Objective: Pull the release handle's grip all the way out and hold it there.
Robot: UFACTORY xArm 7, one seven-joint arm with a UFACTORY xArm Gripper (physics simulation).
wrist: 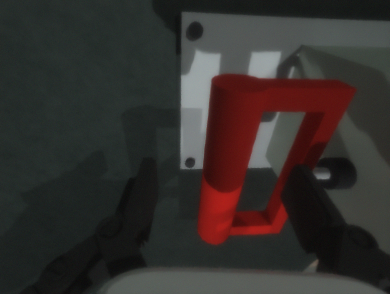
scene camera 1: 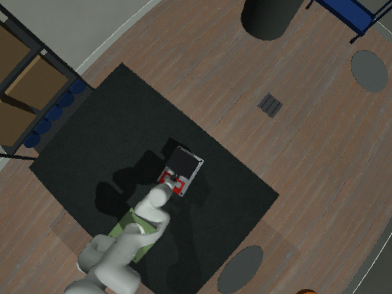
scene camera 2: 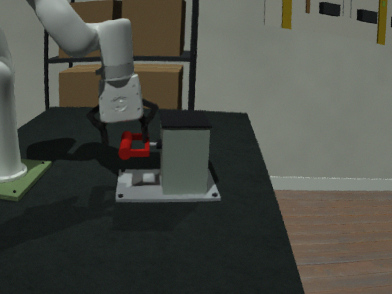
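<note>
The release handle's red frame has a thick round grip bar (scene camera 1: pixel 178 189) (scene camera 2: pixel 125 146) (wrist: pixel 227 135) on its outer side. A short piece of rod (scene camera 2: pixel 154 144) (wrist: pixel 322 173) shows between the frame and the pale grey-green housing (scene camera 2: pixel 185 160), so the handle sits close to the housing. My gripper (scene camera 2: pixel 125 142) (wrist: pixel 221 177) is wide open and points down. One finger is beyond the outer side of the grip bar; the other is on its housing side, by the frame's rear bar. Nothing is held. Whether a finger touches the frame is unclear.
The housing stands on a light base plate (scene camera 2: pixel 150 194) (wrist: pixel 192 145) with dark bolts, on the black table top (scene camera 1: pixel 125 100) (scene camera 2: pixel 200 240). The arm's green mount (scene camera 2: pixel 25 177) is to the left in scene camera 2. A shelf with cardboard boxes (scene camera 1: pixel 37 82) (scene camera 2: pixel 152 25) stands beyond the table.
</note>
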